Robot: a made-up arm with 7 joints. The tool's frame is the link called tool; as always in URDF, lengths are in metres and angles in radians. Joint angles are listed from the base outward. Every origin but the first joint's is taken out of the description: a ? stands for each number. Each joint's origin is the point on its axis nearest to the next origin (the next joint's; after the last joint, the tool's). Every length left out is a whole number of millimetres.
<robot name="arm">
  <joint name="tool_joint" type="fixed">
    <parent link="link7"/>
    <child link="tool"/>
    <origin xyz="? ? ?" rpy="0 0 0"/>
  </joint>
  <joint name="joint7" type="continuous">
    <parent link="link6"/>
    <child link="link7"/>
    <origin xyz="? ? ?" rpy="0 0 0"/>
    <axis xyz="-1 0 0"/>
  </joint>
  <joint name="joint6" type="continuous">
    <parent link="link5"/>
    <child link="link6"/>
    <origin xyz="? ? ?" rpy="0 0 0"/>
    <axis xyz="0 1 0"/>
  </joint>
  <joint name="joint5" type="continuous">
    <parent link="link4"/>
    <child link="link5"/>
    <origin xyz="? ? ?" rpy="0 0 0"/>
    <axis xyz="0 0 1"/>
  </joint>
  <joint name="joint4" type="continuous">
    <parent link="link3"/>
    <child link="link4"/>
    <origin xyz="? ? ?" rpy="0 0 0"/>
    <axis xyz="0 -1 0"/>
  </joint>
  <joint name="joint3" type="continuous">
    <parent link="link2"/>
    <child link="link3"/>
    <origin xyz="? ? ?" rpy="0 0 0"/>
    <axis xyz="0 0 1"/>
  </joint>
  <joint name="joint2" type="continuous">
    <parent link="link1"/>
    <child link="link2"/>
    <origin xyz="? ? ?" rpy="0 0 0"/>
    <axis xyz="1 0 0"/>
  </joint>
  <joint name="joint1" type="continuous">
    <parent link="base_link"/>
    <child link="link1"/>
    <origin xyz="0 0.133 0" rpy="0 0 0"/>
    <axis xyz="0 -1 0"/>
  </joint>
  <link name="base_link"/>
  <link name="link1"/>
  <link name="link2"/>
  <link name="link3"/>
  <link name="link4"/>
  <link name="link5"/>
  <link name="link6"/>
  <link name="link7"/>
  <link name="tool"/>
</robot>
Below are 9 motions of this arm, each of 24 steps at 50 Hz.
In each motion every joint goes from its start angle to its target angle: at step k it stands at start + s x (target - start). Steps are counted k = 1, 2, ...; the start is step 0. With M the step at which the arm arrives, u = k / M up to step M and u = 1 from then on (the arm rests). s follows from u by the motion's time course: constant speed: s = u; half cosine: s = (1 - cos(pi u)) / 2; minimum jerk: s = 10 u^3 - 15 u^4 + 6 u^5.
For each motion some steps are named. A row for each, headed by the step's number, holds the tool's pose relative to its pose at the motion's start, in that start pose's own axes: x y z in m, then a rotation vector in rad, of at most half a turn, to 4 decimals.
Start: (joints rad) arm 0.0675 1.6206 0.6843 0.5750 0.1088 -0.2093 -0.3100
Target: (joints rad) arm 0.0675 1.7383 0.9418 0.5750 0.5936 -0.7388 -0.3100
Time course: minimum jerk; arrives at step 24
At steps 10, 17, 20, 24:
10: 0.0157 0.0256 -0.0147 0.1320 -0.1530 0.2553
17: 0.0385 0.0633 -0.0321 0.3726 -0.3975 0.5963
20: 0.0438 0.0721 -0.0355 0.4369 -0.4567 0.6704
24: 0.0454 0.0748 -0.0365 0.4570 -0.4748 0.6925

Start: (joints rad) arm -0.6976 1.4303 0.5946 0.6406 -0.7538 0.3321 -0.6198
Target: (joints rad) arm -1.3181 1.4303 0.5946 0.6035 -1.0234 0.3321 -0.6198
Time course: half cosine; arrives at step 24
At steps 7, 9, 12, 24:
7: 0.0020 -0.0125 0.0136 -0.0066 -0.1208 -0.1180
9: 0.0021 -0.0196 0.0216 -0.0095 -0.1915 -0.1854
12: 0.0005 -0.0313 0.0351 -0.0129 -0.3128 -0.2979
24: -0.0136 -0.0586 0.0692 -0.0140 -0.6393 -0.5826

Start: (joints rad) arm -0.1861 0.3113 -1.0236 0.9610 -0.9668 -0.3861 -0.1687
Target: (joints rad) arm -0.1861 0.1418 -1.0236 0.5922 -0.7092 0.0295 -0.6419
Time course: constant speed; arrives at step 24
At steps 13, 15, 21, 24:
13: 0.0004 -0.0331 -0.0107 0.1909 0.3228 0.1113
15: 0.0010 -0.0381 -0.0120 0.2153 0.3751 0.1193
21: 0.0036 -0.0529 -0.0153 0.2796 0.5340 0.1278
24: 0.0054 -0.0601 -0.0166 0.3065 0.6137 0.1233

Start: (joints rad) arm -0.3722 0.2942 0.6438 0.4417 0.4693 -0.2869 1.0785
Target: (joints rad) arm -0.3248 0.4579 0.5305 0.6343 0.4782 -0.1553 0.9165
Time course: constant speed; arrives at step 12
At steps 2, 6, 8, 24:
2: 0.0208 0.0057 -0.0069 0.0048 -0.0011 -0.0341
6: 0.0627 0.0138 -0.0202 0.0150 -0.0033 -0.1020
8: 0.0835 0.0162 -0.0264 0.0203 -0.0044 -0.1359
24: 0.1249 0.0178 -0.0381 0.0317 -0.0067 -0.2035

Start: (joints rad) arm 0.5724 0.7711 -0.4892 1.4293 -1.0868 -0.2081 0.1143
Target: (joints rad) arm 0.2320 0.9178 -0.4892 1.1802 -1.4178 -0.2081 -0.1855
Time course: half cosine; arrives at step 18
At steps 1, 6, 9, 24:
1: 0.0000 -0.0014 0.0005 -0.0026 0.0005 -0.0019
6: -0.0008 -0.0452 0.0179 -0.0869 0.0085 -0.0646
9: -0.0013 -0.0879 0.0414 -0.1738 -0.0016 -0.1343
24: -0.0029 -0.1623 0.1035 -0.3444 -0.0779 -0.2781

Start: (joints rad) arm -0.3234 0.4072 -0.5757 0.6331 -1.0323 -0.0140 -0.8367
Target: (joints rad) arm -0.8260 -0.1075 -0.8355 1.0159 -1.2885 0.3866 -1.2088
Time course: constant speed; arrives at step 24
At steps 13, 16, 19, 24:
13: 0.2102 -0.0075 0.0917 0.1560 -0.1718 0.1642
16: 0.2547 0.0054 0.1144 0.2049 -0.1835 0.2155
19: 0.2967 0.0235 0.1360 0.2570 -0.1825 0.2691
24: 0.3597 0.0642 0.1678 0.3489 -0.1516 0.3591

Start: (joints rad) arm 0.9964 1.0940 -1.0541 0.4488 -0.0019 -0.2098 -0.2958
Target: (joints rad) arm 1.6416 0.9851 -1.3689 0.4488 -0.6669 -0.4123 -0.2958
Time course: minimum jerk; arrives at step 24
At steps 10, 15, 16, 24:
10: 0.0407 0.0483 -0.0291 0.0692 -0.1924 -0.1590
15: 0.0805 0.1147 -0.0504 0.1534 -0.3654 -0.3665
16: 0.0868 0.1274 -0.0527 0.1681 -0.3903 -0.4059
24: 0.1052 0.1704 -0.0571 0.2141 -0.4585 -0.5390

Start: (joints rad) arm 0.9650 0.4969 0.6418 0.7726 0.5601 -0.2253 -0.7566
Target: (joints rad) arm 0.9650 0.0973 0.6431 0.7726 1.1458 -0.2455 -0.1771
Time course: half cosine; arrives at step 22
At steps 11, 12, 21, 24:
11: -0.0772 0.0055 0.0626 -0.2020 0.3556 0.2346
12: -0.0871 0.0065 0.0727 -0.2251 0.4005 0.2750
21: -0.1399 0.0133 0.1382 -0.3268 0.6326 0.5462
24: -0.1404 0.0134 0.1390 -0.3276 0.6349 0.5497

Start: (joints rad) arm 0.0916 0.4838 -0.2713 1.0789 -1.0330 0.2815 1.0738
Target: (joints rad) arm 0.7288 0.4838 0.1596 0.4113 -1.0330 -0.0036 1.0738
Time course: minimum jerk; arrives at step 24
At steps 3, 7, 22, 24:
3: -0.0024 0.0037 0.0008 0.0030 -0.0010 0.0076
7: -0.0230 0.0336 0.0091 0.0269 -0.0156 0.0724
22: -0.1153 0.1522 0.0747 0.1282 -0.3615 0.4083
24: -0.1155 0.1527 0.0751 0.1287 -0.3648 0.4096

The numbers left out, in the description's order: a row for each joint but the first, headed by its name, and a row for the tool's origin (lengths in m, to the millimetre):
tool: 0 0 0
joint7: 0 0 0
joint6: 0 0 0
joint5: 0 0 -0.291
joint4: 0 0 0
joint3: 0 0 -0.276
joint2: 0 0 0

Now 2 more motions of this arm.
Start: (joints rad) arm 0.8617 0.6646 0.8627 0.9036 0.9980 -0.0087 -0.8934
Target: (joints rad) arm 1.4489 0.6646 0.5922 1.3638 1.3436 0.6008 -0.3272
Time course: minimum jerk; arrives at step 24
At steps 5, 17, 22, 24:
5: 0.0024 -0.0153 0.0129 -0.0835 0.0464 0.0119
17: 0.0872 -0.1387 0.1930 -1.2302 0.4492 0.1592
22: 0.1116 -0.1464 0.2281 -1.4667 0.4871 0.1761
24: 0.1125 -0.1466 0.2293 -1.4749 0.4881 0.1765

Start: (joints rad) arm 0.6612 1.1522 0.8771 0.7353 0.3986 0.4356 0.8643
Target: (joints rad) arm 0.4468 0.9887 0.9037 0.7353 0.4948 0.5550 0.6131
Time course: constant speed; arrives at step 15
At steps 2, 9, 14, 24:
2: -0.0144 0.0002 -0.0020 0.0270 0.0330 0.0317
9: -0.0655 0.0012 -0.0032 0.1296 0.1567 0.1361
14: -0.1022 0.0018 0.0017 0.2097 0.2518 0.2039
24: -0.1095 0.0020 0.0032 0.2264 0.2715 0.2167

